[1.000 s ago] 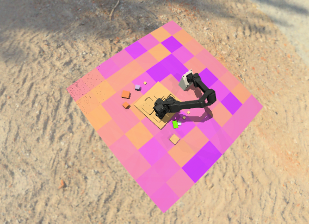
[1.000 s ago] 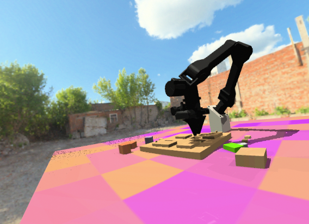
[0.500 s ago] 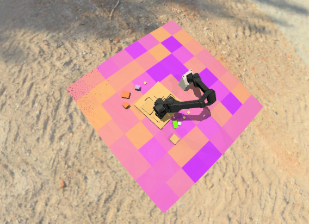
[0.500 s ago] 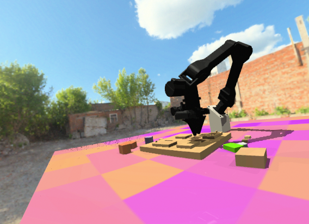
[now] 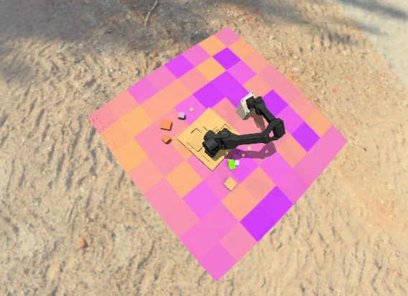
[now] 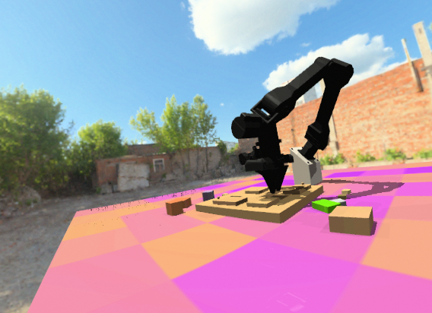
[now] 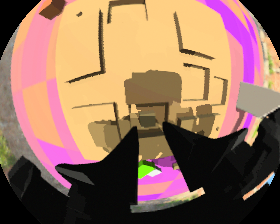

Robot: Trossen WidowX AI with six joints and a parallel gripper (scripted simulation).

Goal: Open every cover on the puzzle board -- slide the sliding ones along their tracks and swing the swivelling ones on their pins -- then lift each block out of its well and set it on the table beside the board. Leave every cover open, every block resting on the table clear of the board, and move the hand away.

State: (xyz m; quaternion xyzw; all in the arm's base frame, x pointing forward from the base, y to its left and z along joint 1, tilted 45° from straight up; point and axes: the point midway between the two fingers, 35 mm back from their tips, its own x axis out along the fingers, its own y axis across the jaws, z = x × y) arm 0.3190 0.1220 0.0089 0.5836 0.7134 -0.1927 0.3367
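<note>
Right now the tan puzzle board is 60 mm to the right of my gripper tip, 20 mm below it and 10 mm behind it. The rest, counted from my gripper tip: green block 140 mm to the left, 30 mm below, 10 mm behind; greyish-purple block 300 mm to the right, 60 mm ahead, 20 mm below; tan block 230 mm to the left, 70 mm ahead, 20 mm below.
</note>
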